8 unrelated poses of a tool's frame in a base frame.
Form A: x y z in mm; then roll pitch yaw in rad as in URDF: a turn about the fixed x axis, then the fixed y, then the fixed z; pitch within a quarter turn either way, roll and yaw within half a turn.
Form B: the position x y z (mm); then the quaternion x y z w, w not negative. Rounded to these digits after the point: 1 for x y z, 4 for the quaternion.
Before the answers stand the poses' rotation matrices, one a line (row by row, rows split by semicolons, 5 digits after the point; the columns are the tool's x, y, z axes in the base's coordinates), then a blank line. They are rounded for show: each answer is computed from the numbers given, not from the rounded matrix.
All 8 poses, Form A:
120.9, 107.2, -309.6, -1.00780, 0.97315, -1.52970
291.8, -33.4, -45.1, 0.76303, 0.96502, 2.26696
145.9, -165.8, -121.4, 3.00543, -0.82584, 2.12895
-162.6, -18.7, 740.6, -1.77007, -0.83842, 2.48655
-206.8, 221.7, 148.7, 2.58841, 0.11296, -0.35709
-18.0, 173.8, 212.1, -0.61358, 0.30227, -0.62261
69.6, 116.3, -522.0, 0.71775, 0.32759, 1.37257
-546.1, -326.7, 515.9, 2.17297, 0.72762, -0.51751
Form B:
0.02312 0.50455 0.86307; -0.56222 0.72041 -0.40609; -0.82666 -0.47585 0.30032
-0.36514 -0.91890 0.14929; 0.43691 -0.02754 0.89909; -0.82206 0.39352 0.41153
-0.35905 0.89323 -0.27059; 0.57505 0.44008 0.68967; 0.73512 0.09203 -0.67166
-0.53025 -0.45742 -0.71387; 0.40733 0.60101 -0.68766; 0.74359 -0.65541 -0.13236
0.93095 -0.24193 -0.27351; -0.34732 -0.81788 -0.45873; -0.11272 0.52205 -0.84543
0.77553 0.33754 0.53350; -0.55672 0.76414 0.32582; -0.29769 -0.54969 0.78052
0.18646 -0.69686 0.69254; 0.92828 0.35582 0.10811; -0.32176 0.62272 0.71323
0.64897 0.19611 -0.73510; -0.36944 -0.76342 -0.52982; -0.66509 0.61541 -0.42299

120.9, 107.2, -309.6, -0.0244, 0.5910, -0.3731, 0.7148
291.8, -33.4, -45.1, -0.2504, 0.4812, 0.6716, 0.5047
145.9, -165.8, -121.4, -0.4670, -0.7859, -0.2487, 0.3199
-162.6, -18.7, 740.6, 0.0166, -0.7523, 0.4463, 0.4844
-206.8, 221.7, 148.7, 0.9479, -0.1554, -0.1019, 0.2587
-18.0, 173.8, 212.1, -0.2402, 0.2281, -0.2454, 0.9111
69.6, 116.3, -522.0, 0.1713, 0.3377, 0.5411, 0.7509
-546.1, -326.7, 515.9, 0.8419, -0.0515, -0.4158, 0.3401

